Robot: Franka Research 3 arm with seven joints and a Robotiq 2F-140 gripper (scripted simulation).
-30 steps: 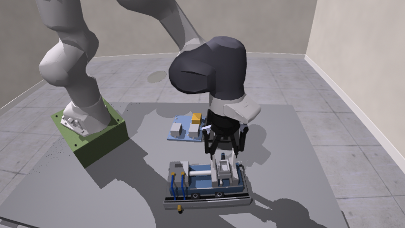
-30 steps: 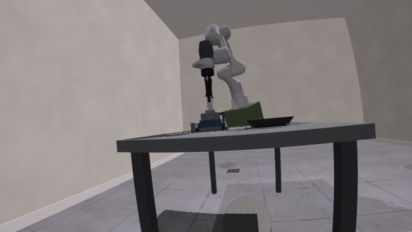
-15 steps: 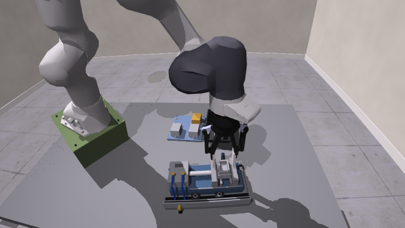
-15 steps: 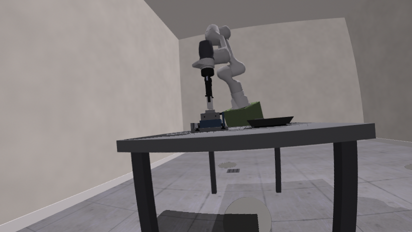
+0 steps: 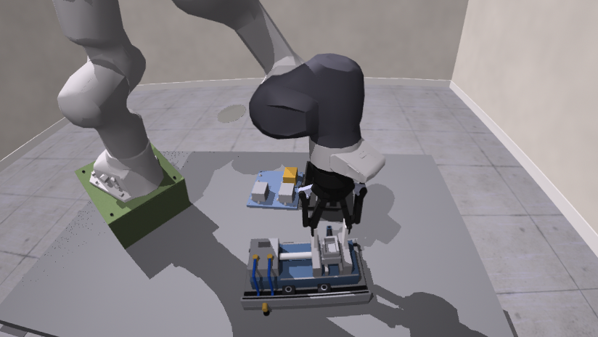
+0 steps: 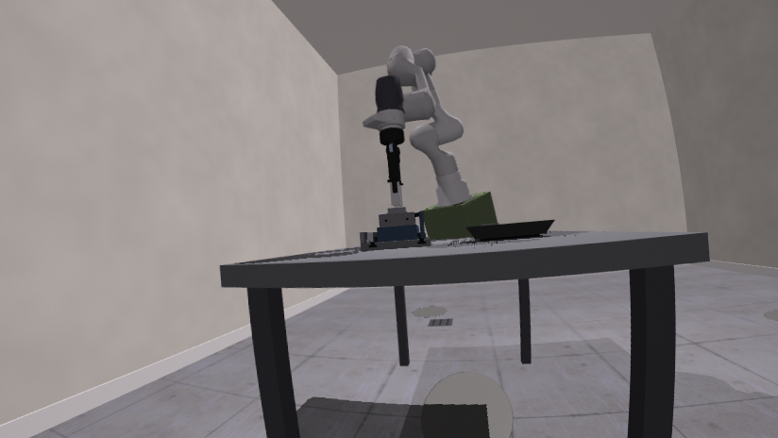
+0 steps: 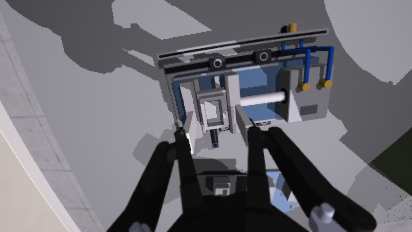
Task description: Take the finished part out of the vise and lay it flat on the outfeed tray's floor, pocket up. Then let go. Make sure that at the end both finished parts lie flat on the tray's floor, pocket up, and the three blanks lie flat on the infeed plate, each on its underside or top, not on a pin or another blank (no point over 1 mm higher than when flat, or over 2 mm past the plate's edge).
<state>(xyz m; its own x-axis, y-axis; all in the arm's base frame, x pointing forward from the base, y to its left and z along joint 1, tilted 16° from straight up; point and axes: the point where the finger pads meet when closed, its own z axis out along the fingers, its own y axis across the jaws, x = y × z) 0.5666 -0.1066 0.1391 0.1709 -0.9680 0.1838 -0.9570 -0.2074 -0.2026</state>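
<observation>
My hand is 6 cm past the vise, 1 cm to the left of it and 11 cm above it. From my hand the other things lie so: orange block 16 cm behind, 36 cm to the left, 13 cm below; then blue fixture plate 20 cm behind, 31 cm to the left, 15 cm below.
</observation>
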